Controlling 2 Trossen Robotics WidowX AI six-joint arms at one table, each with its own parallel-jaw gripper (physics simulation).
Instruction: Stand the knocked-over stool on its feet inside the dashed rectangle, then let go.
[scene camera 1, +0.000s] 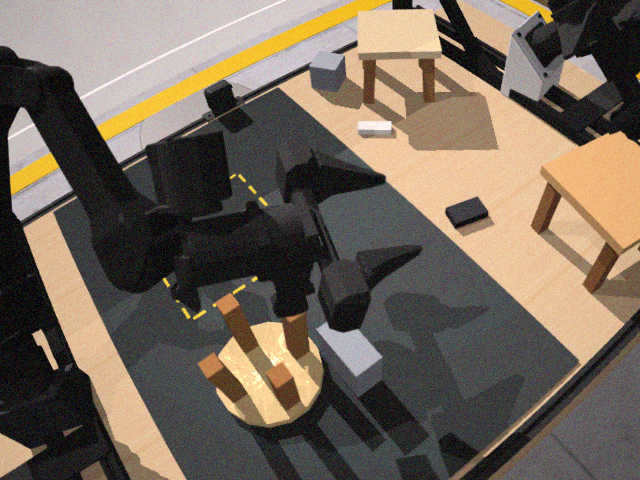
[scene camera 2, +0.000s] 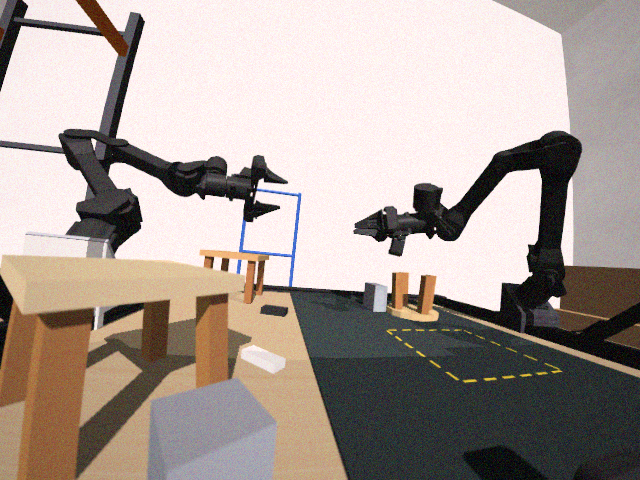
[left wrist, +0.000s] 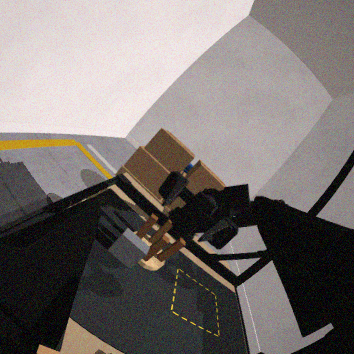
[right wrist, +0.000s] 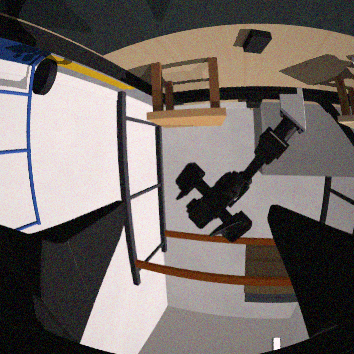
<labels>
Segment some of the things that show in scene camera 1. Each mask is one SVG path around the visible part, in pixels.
My left gripper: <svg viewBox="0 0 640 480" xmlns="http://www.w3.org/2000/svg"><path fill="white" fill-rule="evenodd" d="M548 0L547 6L553 13L565 60L575 56L592 33L597 38L597 40L589 43L587 47L607 81L614 82L625 102L616 111L611 112L608 124L609 135L621 131L629 140L640 140L640 82L636 77L640 73L640 10L625 11L613 20L610 16L612 11L609 7L614 5L617 0Z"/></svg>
My right gripper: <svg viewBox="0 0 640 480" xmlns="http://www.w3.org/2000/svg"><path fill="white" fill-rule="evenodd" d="M286 140L277 148L275 175L285 204L260 208L257 200L247 201L246 211L235 213L243 237L248 277L256 275L259 282L272 281L276 293L270 299L275 315L278 318L293 317L305 313L309 309L306 296L315 293L310 277L314 262L317 262L322 273L318 299L329 329L342 333L360 329L371 302L371 290L385 277L418 256L422 251L422 246L402 245L357 252L355 262L349 259L340 260L318 204L332 195L382 185L386 181L385 174L353 165L322 153L317 147L311 147L310 151L305 137Z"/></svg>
A black block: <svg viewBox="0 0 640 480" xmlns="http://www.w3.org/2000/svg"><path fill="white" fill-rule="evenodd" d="M478 196L446 207L445 214L455 229L487 218L489 211Z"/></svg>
A round wooden stool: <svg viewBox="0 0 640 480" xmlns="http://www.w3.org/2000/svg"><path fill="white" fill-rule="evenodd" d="M229 293L215 302L233 337L221 351L219 357L213 352L199 362L198 365L206 378L216 386L217 394L229 412L249 425L268 428L291 423L311 408L321 392L324 375L318 348L308 336L306 312L293 317L281 318L282 323L266 322L250 326L241 306L233 295Z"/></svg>
</labels>
